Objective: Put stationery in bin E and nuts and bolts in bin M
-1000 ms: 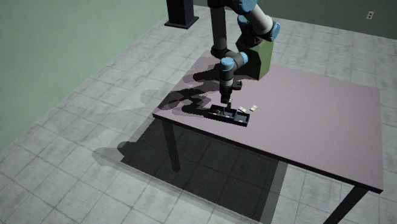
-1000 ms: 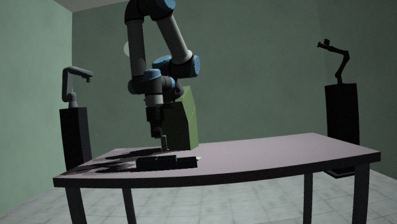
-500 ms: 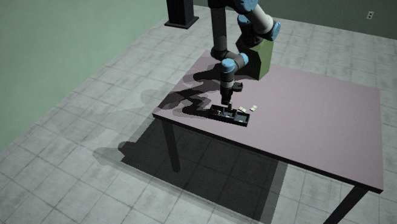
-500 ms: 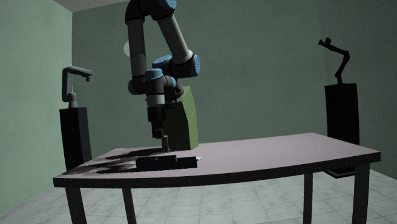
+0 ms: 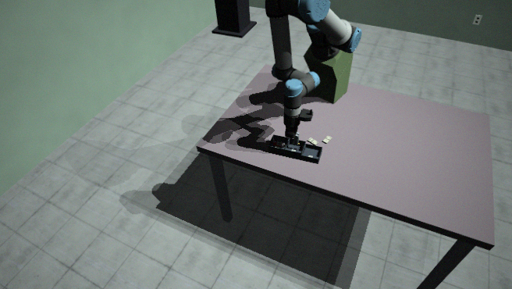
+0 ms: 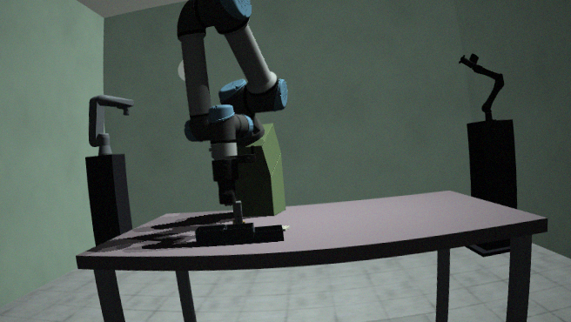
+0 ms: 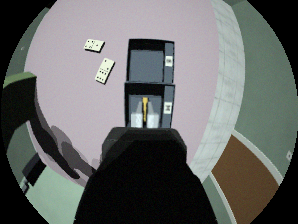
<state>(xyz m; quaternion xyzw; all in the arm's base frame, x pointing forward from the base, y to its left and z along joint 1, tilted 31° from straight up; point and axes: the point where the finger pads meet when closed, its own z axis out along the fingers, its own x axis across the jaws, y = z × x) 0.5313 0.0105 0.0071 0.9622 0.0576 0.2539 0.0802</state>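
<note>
Now: the small grey object 8 cm to the right of my hand, 4 cm below it and 1 cm ahead of it. From my hand the other things lie so: red item: 8 cm to the right, 6 cm below; yellow thing: 1 cm to the right, 1 cm below.
</note>
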